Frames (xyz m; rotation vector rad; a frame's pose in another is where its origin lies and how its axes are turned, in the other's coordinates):
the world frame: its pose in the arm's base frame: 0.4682 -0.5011 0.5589 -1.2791 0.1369 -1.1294
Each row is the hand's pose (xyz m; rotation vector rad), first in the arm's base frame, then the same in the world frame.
Working: the arm's base frame: its pose in the world frame: -0.8638 0.1064 -0.1587 1.2791 -0.1369 1.1294

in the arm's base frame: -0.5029 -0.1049 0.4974 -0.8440 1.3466 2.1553
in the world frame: -0.7974 -0.5718 -0.3755 1.1129 0.8837 -2.7185
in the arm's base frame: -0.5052 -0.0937 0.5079 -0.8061 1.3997 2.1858
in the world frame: -0.8016 -0.5830 -0.3657 1.1193 0.8197 -2.6845
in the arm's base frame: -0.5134 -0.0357 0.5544 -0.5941 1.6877 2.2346
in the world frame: -0.8250 -0.6327 -0.3150 1.1361 0.4739 -2.5760
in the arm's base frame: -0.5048 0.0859 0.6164 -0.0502 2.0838 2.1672
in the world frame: -0.8785 -0.6935 -0.2047 0.9760 -0.0950 -2.4180
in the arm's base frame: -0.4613 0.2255 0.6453 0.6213 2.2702 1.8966
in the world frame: -0.9437 -0.7098 -0.0717 0.6323 -0.6149 -2.2751
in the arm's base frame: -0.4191 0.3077 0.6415 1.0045 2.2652 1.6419
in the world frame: -0.9838 -0.6930 0.0099 0.3686 -0.9006 -2.1923
